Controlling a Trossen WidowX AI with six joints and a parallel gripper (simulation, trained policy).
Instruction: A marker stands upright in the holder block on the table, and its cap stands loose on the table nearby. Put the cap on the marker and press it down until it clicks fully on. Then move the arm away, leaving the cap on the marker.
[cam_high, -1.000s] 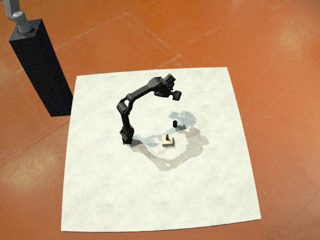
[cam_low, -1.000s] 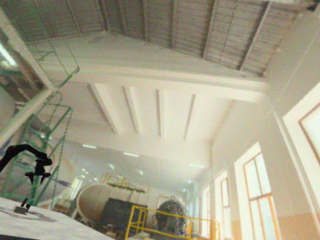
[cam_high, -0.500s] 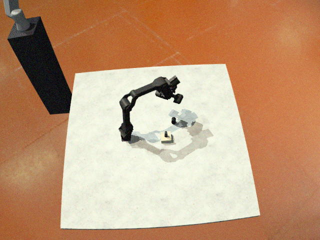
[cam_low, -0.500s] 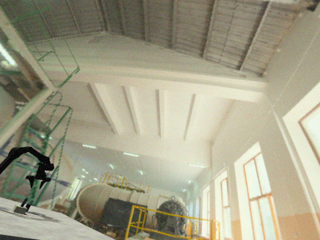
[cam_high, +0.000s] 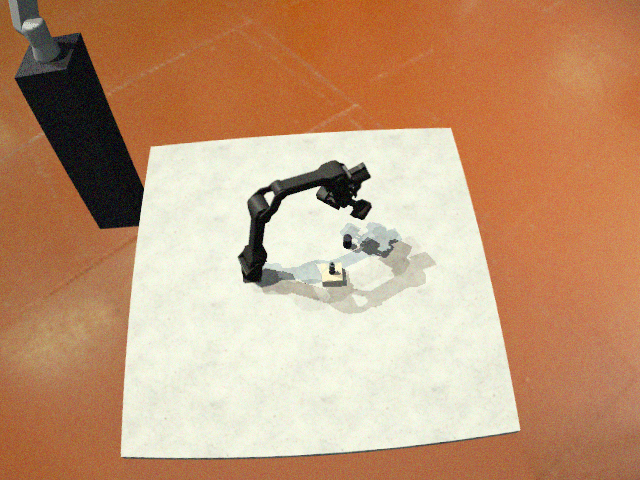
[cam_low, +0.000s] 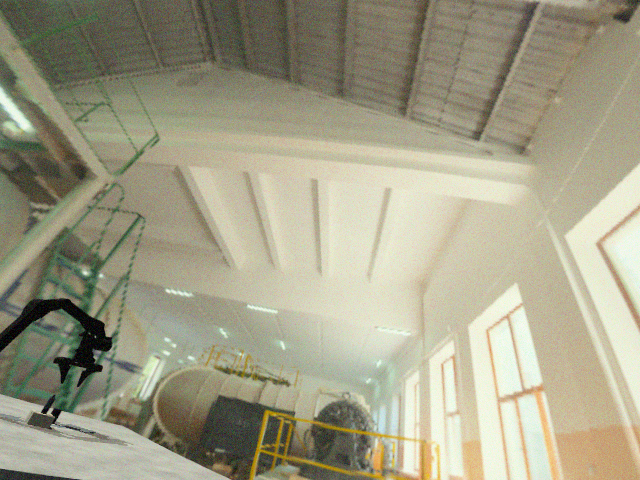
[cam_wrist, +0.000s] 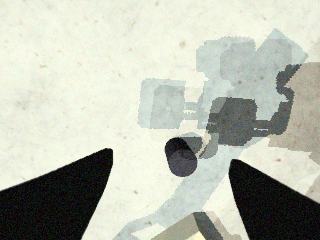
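The dark cap is 12 cm below my gripper tip and 4 cm to the right of it. From my gripper tip the other things lie so: holder block 17 cm to the right, 12 cm below, 7 cm behind.
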